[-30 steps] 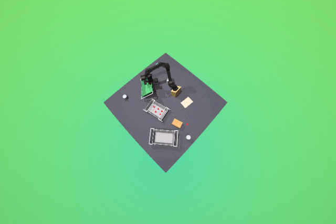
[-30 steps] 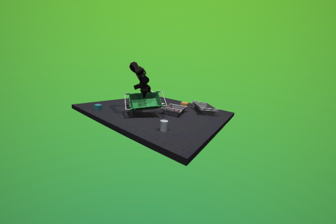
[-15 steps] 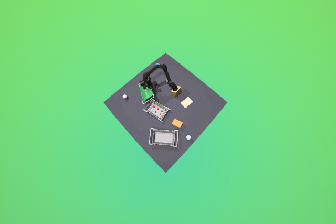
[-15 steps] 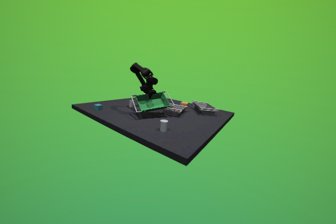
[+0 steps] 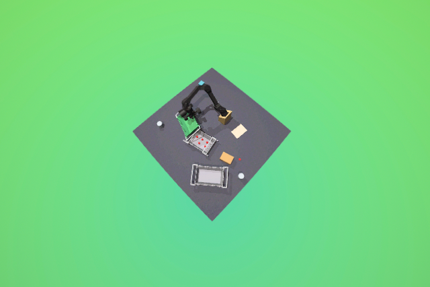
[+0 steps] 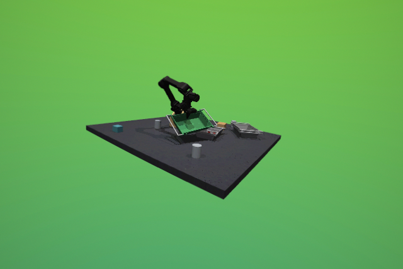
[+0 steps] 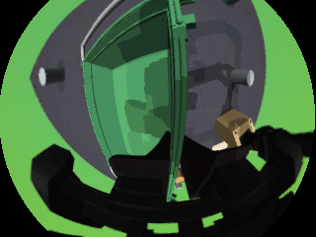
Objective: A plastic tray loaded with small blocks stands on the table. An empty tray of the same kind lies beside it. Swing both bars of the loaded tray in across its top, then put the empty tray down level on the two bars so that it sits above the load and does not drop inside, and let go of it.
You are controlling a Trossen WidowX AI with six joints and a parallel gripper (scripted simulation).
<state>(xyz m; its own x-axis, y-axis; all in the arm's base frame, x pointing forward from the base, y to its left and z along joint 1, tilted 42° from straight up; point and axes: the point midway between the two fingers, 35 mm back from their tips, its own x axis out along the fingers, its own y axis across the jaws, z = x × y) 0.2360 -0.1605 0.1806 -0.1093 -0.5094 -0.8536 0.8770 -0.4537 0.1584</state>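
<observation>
Right now my gripper tip is 7 cm short of the green tray and 4 cm to the left of it. Round my gripper tip: cream tile: 45 cm to the left, 21 cm behind, 15 cm below; teal cube: 46 cm behind, 27 cm to the right, 13 cm below.
</observation>
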